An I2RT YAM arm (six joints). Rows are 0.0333 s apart.
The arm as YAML. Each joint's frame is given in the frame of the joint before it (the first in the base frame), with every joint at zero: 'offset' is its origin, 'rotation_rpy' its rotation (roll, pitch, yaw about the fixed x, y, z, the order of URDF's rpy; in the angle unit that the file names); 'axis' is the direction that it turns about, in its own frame. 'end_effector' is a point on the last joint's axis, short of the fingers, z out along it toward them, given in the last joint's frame.
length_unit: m
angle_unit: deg
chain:
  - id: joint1
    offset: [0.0, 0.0, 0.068]
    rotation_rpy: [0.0, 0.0, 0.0]
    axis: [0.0, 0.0, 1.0]
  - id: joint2
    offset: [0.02, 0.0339, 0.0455]
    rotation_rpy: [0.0, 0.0, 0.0]
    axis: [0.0, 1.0, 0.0]
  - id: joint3
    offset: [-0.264, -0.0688, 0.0]
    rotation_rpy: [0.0, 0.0, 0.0]
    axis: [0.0, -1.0, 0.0]
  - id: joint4
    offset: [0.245, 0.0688, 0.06]
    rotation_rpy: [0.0, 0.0, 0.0]
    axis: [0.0, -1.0, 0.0]
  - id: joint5
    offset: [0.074, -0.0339, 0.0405]
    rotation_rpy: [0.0, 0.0, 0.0]
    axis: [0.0, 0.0, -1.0]
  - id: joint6
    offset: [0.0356, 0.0, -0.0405]
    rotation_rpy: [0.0, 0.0, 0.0]
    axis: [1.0, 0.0, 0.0]
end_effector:
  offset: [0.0, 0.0, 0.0]
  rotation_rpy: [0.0, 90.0, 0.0]
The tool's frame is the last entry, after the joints.
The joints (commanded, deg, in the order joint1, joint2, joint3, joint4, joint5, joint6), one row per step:
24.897, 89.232, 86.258, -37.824, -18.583, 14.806
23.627, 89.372, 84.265, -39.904, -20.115, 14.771
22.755, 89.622, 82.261, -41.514, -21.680, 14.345
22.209, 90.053, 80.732, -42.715, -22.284, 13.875
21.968, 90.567, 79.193, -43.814, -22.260, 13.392
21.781, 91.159, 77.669, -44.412, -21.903, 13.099
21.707, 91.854, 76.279, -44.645, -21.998, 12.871
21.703, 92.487, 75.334, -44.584, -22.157, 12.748
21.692, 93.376, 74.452, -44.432, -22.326, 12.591
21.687, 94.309, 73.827, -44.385, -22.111, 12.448
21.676, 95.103, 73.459, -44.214, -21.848, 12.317
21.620, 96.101, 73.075, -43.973, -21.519, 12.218
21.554, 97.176, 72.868, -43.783, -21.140, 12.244
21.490, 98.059, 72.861, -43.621, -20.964, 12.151
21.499, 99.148, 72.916, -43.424, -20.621, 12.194
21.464, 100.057, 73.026, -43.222, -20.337, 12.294
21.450, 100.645, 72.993, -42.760, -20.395, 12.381
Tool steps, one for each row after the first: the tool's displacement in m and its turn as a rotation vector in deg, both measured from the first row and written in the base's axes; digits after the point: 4 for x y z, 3 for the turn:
-0.0001, -0.0074, -0.0148, -0.797, 4.249, -0.124
-0.0010, -0.0125, -0.0293, -1.480, 8.000, 0.365
-0.0015, -0.0158, -0.0416, -2.450, 10.831, 0.509
-0.0026, -0.0178, -0.0541, -3.826, 13.479, 0.539
-0.0032, -0.0194, -0.0663, -5.180, 15.741, 0.295
-0.0037, -0.0200, -0.0778, -6.047, 17.800, 0.427
-0.0036, -0.0199, -0.0862, -6.535, 19.190, 0.600
-0.0029, -0.0196, -0.0955, -7.060, 20.661, 0.795
-0.0018, -0.0193, -0.1039, -7.823, 21.928, 0.754
-0.0005, -0.0190, -0.1101, -8.429, 22.702, 0.679
0.0013, -0.0189, -0.1175, -9.120, 23.617, 0.501
0.0035, -0.0187, -0.1245, -9.786, 24.539, 0.194
0.0056, -0.0184, -0.1294, -10.208, 25.120, 0.103
0.0080, -0.0176, -0.1352, -10.767, 25.816, -0.115
0.0103, -0.0171, -0.1398, -11.164, 26.341, -0.385
0.0120, -0.0165, -0.1430, -11.142, 26.553, -0.433

